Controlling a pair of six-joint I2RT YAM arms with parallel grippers.
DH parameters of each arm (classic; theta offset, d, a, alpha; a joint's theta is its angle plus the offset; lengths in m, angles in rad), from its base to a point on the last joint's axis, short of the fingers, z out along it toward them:
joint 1: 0 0.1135 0.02 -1.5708
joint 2: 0 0 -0.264 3.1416
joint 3: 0.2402 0 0.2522 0
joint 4: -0.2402 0 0.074 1.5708
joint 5: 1.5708 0 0 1.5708
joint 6: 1.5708 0.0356 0 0
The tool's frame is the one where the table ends.
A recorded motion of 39 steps. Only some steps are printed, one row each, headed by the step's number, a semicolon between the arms.
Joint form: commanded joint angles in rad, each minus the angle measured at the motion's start. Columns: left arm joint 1, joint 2, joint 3, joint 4, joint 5, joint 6; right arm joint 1, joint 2, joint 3, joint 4, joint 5, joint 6.
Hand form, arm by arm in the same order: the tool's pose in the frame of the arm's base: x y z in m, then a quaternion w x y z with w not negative. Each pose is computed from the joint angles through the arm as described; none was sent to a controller.
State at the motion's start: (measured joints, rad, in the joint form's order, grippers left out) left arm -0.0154 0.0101 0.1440 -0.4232 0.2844 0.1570; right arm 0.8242 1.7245 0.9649 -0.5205 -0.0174 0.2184
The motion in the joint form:
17: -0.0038 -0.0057 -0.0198 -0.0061 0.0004 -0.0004; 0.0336 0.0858 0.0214 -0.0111 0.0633 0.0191
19: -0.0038 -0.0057 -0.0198 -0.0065 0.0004 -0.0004; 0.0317 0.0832 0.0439 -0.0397 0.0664 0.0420
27: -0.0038 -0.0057 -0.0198 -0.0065 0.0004 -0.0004; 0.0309 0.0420 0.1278 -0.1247 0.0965 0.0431
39: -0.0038 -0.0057 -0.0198 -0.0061 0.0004 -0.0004; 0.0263 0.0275 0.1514 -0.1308 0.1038 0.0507
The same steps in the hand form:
17: 0.0949 -0.0118 0.1706 0.59019 0.15355 0.78904 -0.07428; 0.2082 0.2383 0.1239 0.10354 -0.30100 0.94729 0.03642
19: 0.0948 -0.0118 0.1705 0.59003 0.15354 0.78915 -0.07431; 0.2103 0.2396 0.1293 0.10250 -0.28916 0.95112 0.03527
27: 0.0948 -0.0118 0.1705 0.59003 0.15354 0.78915 -0.07431; 0.2170 0.2453 0.1605 0.12720 -0.28517 0.94942 0.03319
39: 0.0949 -0.0118 0.1706 0.59019 0.15355 0.78904 -0.07428; 0.2206 0.2467 0.1709 0.14243 -0.27762 0.94928 0.03880

